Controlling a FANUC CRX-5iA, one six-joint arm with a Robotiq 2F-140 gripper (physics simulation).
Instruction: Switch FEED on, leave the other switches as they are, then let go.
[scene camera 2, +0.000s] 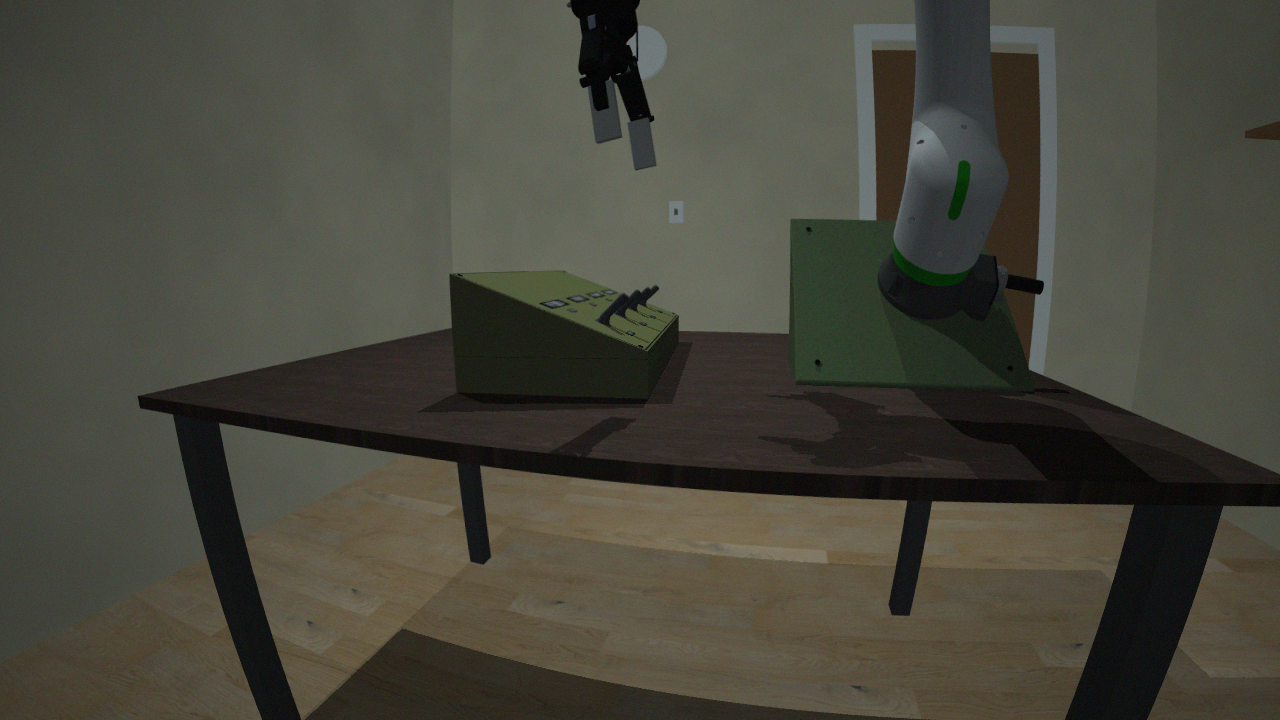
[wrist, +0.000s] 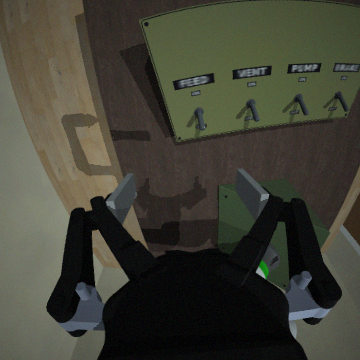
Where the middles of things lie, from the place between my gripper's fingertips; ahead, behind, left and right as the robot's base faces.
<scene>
The olive switch box (scene camera 2: 542, 333) lies 160 mm ahead of my hand, 180 mm to the right of it and 230 mm below it.
</scene>
